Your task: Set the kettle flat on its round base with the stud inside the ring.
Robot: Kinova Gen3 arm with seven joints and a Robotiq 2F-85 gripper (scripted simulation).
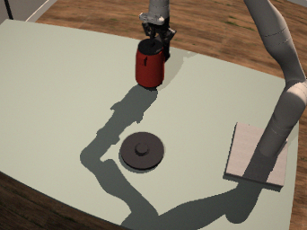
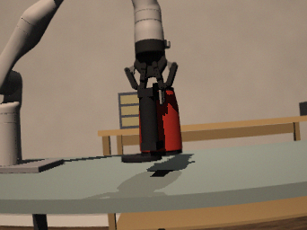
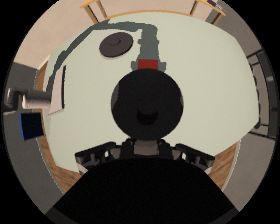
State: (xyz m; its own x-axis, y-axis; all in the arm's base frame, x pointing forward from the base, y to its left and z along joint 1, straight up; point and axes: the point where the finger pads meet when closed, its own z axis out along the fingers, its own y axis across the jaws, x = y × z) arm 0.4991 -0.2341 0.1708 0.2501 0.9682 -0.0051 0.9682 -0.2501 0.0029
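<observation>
Now: hand 10 mm short of the red kettle, 30 mm to the right of it and 50 mm above it. From my hand the other things lie so: round dark base: 40 mm behind, 360 mm to the left, 170 mm below.
</observation>
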